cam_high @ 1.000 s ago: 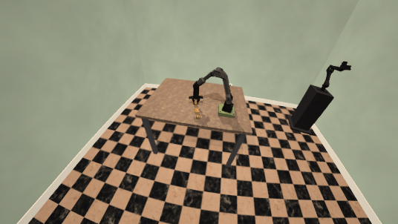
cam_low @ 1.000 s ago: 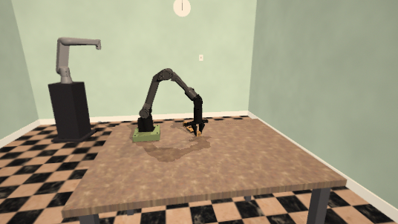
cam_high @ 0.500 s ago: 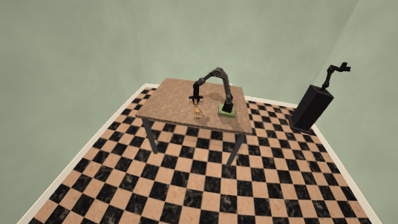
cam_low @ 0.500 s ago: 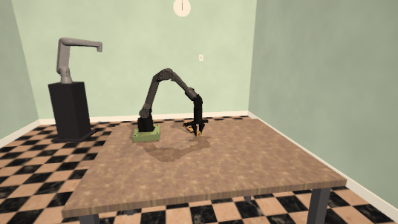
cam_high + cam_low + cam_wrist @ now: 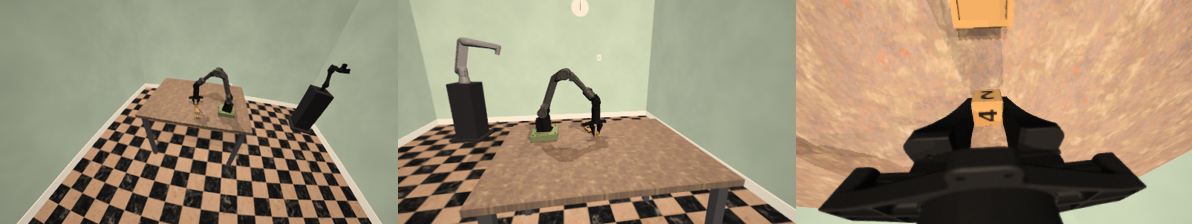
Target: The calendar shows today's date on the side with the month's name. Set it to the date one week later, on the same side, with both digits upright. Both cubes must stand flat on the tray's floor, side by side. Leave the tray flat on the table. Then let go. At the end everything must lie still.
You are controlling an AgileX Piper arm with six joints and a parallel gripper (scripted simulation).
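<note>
Now: hand 5 cm past the orange tray, 9 cm to the right of it and 1 cm above it.
</note>
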